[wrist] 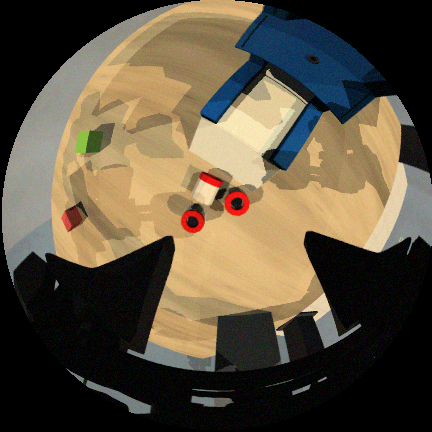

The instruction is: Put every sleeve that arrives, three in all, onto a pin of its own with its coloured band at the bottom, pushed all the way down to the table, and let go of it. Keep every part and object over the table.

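Note:
Three sleeves are on the table near the mouth of the chute. One pale sleeve (206, 190) lies on its side, its red band towards the chute. Two sleeves stand upright with their red ends up: one (236, 193) is right of the lying sleeve, the other (193, 212) is below it in the wrist view. The dark hollow of each shows from above. My gripper (242, 241) is open and empty, high above the table, its fingers wide apart below the sleeves in the view. The pins do not show in the wrist view.
A blue chute (305, 55) with a cream ramp (255, 120) stands at the upper right. A green block (89, 142) and a red block (73, 218) lie at the left on the wooden table (260, 250). Dark posts show at the bottom.

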